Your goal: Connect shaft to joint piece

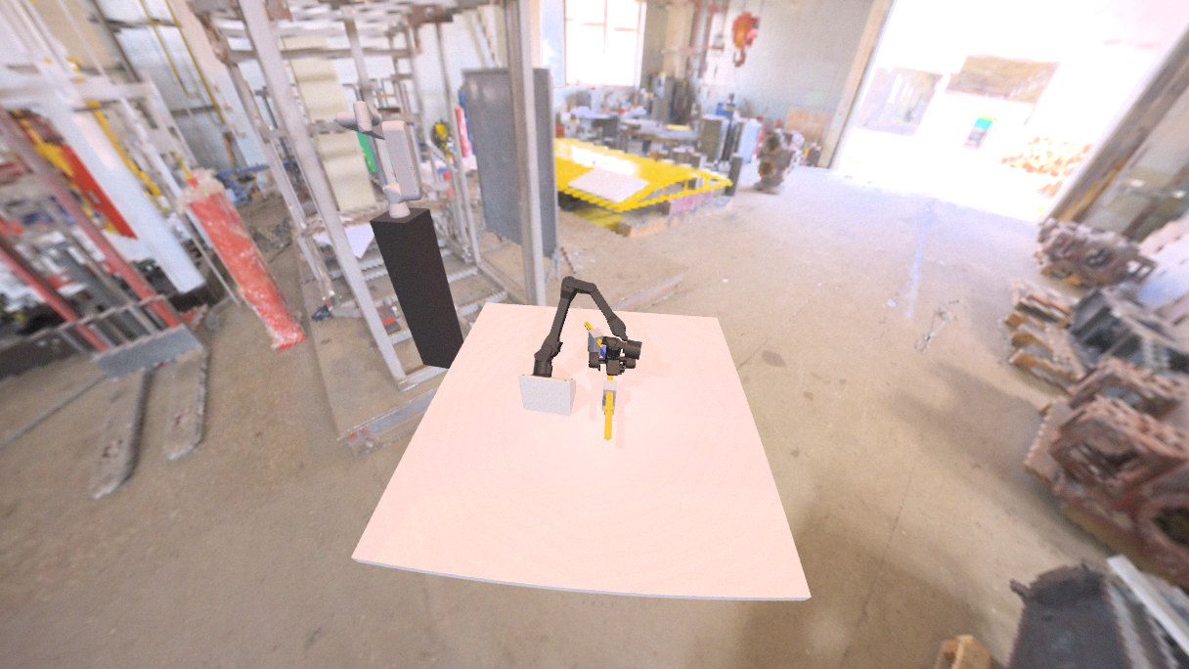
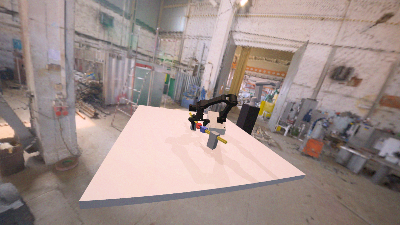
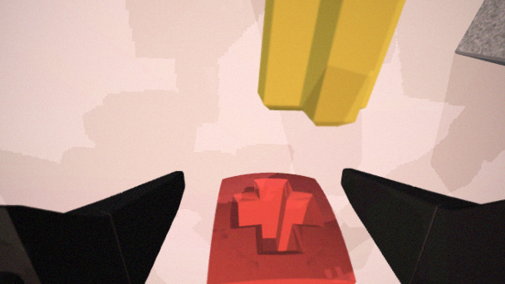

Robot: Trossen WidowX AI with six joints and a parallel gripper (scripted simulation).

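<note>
The red square joint piece lies 1 cm to the left of my gripper tip and 4 cm above it.
</note>
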